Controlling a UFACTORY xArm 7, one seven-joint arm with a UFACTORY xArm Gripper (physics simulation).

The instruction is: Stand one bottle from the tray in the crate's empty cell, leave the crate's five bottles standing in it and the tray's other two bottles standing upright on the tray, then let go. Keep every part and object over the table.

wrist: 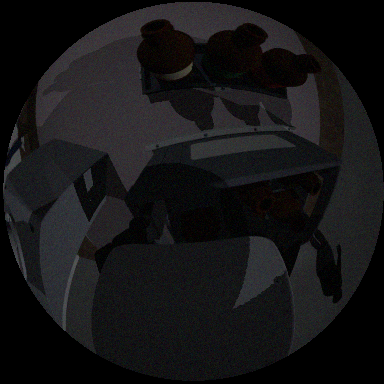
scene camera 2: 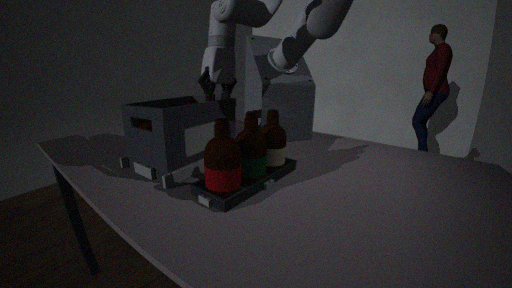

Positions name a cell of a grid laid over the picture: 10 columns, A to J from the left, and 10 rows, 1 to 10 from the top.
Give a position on a cream-labelled bottle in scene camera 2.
F5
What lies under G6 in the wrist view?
A red-labelled bottle.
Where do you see a red-labelled bottle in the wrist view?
H2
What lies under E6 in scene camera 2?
A red-labelled bottle.
